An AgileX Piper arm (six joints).
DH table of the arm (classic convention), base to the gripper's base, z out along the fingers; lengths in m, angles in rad. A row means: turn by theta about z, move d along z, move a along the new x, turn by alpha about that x. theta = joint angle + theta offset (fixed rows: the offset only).
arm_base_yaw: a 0, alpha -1.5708, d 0.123, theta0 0
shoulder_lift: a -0.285, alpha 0, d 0, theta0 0.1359
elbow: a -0.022, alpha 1.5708, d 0, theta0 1.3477
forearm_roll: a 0, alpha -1.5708, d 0.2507, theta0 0
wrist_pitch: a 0, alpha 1.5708, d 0, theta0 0
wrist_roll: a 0, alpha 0, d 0.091, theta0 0
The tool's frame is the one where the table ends.
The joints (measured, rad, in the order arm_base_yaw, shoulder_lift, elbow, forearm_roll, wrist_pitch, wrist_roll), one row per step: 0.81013, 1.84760, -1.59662, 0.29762, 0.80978, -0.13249; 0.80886, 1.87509, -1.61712, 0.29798, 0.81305, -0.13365; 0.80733, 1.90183, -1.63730, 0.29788, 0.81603, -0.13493; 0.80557, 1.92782, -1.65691, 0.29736, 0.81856, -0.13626; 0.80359, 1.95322, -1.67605, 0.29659, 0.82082, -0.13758; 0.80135, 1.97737, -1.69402, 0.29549, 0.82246, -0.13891; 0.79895, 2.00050, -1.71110, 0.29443, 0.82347, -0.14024; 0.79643, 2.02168, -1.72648, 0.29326, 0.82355, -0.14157; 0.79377, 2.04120, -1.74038, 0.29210, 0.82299, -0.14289; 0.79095, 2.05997, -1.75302, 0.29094, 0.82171, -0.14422; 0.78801, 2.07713, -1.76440, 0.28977, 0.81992, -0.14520; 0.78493, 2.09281, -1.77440, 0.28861, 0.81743, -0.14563; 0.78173, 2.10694, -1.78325, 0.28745, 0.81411, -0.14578; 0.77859, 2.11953, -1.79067, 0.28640, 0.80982, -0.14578
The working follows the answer.
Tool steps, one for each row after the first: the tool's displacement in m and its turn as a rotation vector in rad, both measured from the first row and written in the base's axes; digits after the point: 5 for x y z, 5 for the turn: 0.00465, 0.00422, -0.00550, -0.00724, 0.00671, 0.00054; 0.00925, 0.00817, -0.01096, -0.01430, 0.01254, 0.00092; 0.01380, 0.01183, -0.01643, -0.02121, 0.01764, 0.00105; 0.01830, 0.01524, -0.02193, -0.02801, 0.02232, 0.00093; 0.02267, 0.01828, -0.02735, -0.03455, 0.02629, 0.00044; 0.02693, 0.02105, -0.03269, -0.04054, 0.02979, -0.00039; 0.03093, 0.02342, -0.03773, -0.04581, 0.03241, -0.00158; 0.03473, 0.02543, -0.04252, -0.05051, 0.03448, -0.00309; 0.03843, 0.02719, -0.04739, -0.05510, 0.03642, -0.00494; 0.04193, 0.02864, -0.05194, -0.05904, 0.03794, -0.00734; 0.04528, 0.02979, -0.05624, -0.06232, 0.03922, -0.01051; 0.04848, 0.03066, -0.06016, -0.06471, 0.03978, -0.01427; 0.05147, 0.03133, -0.06377, -0.06630, 0.03973, -0.01838
Tool pose at each row, in the base's axes (x y z in m, rotation vector in rad; rounded; the steps above come from the unrounded poses): 0.27341, 0.31531, 0.29251, -1.01843, 2.39911, 0.61025; 0.27806, 0.31953, 0.28701, -1.02163, 2.40861, 0.60652; 0.28266, 0.32347, 0.28155, -1.02461, 2.41732, 0.60235; 0.28721, 0.32714, 0.27608, -1.02727, 2.42538, 0.59776; 0.29170, 0.33055, 0.27058, -1.02958, 2.43312, 0.59291; 0.29608, 0.33359, 0.26516, -1.03137, 2.44023, 0.58775; 0.30033, 0.33636, 0.25982, -1.03253, 2.44676, 0.58277; 0.30434, 0.33872, 0.25478, -1.03299, 2.45226, 0.57792; 0.30813, 0.34074, 0.24999, -1.03285, 2.45710, 0.57324; 0.31183, 0.34250, 0.24512, -1.03222, 2.46189, 0.56847; 0.31534, 0.34395, 0.24057, -1.03065, 2.46616, 0.56401; 0.31869, 0.34509, 0.23627, -1.02783, 2.47015, 0.55987; 0.32189, 0.34597, 0.23235, -1.02395, 2.47325, 0.55609; 0.32488, 0.34663, 0.22874, -1.01934, 2.47552, 0.55273

